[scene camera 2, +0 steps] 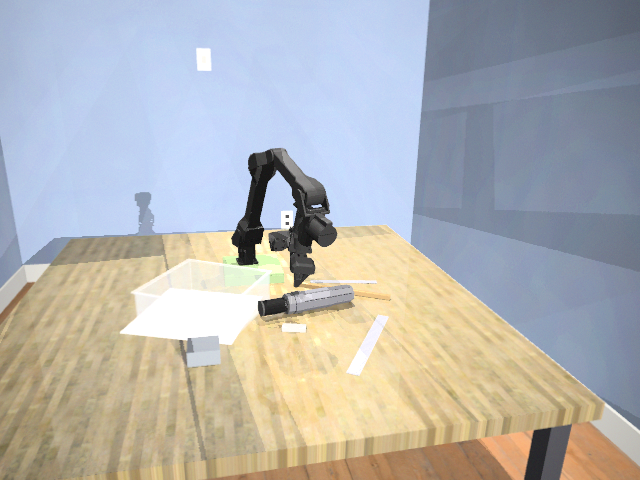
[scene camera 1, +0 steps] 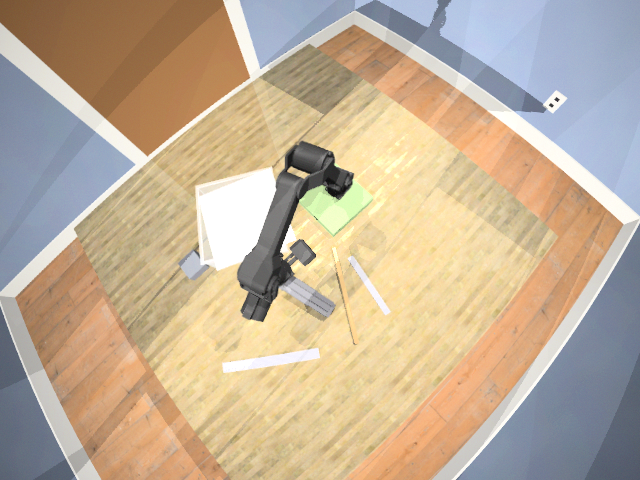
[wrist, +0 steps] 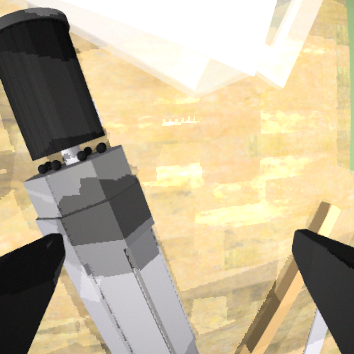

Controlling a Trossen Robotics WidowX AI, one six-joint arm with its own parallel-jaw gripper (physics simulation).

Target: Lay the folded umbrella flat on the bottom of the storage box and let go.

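Places are measured from the arm's base along level axes (x ahead, y left, z up), in metres.
Pixels of known places: gripper, fingertip midpoint: [scene camera 2: 293, 277] [wrist: 179, 243]; arm's base at its link origin: [scene camera 2: 247, 261] [scene camera 1: 338, 188].
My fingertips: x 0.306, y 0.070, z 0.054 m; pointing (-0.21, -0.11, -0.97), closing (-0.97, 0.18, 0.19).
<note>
Ahead of a thing's pixels: the offset from my fingertips to its top centre.
The folded umbrella {dx +0.029, dy +0.031, dz -0.029 m} [scene camera 1: 310, 296] [scene camera 2: 323, 299] [wrist: 145, 310], grey with a black handle, lies on the table beside the storage box. The arm hides its handle end in scene camera 1. The storage box {dx -0.023, dy -0.237, dz +0.010 m} [scene camera 1: 200, 227] [wrist: 200, 82] has pale see-through walls and a bright white surface. My gripper [scene camera 2: 298, 281] [wrist: 179, 243] is open and empty, pointing down over the umbrella. In the wrist view, the umbrella runs between the fingertips, closer to the left one, which overlaps its left edge. The fingers are hidden under the arm in scene camera 1.
The arm's base stands on a green block [scene camera 1: 336, 217]. A wooden stick {dx -0.054, dy +0.163, dz -0.075 m} [scene camera 1: 345, 299] [scene camera 2: 374, 295] and a thin white strip {dx -0.123, dy +0.201, dz -0.085 m} [scene camera 1: 369, 285] lie beside the umbrella. Another white strip {dx +0.247, dy +0.120, dz -0.084 m} [scene camera 1: 271, 360] [scene camera 2: 368, 345], a small white block {dx +0.132, dy -0.039, dz -0.075 m} [scene camera 2: 293, 327] and a grey block {dx +0.197, dy -0.273, dz -0.051 m} [scene camera 1: 193, 265] [scene camera 2: 203, 351] lie around.
</note>
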